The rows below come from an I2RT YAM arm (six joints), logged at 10 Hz.
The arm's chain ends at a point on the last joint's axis. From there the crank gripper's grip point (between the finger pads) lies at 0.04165 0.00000 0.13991 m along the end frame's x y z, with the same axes.
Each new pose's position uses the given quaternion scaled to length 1; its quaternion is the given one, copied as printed.
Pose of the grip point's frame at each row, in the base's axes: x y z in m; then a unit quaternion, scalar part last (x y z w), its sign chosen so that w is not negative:
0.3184 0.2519 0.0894 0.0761 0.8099 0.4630 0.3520
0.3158 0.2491 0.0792 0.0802 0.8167 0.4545 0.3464
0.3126 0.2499 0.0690 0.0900 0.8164 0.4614 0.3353
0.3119 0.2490 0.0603 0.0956 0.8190 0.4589 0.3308
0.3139 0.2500 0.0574 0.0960 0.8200 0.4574 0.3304
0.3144 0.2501 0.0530 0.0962 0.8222 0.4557 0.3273
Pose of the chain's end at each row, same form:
0.2596 0.1358 0.1555 0.0761 0.8099 0.4630 0.3520
0.2576 0.1344 0.1483 0.0802 0.8167 0.4545 0.3464
0.2560 0.1339 0.1372 0.0900 0.8164 0.4614 0.3353
0.2556 0.1335 0.1296 0.0956 0.8190 0.4589 0.3308
0.2576 0.1348 0.1271 0.0960 0.8200 0.4574 0.3304
0.2588 0.1351 0.1236 0.0962 0.8222 0.4557 0.3273

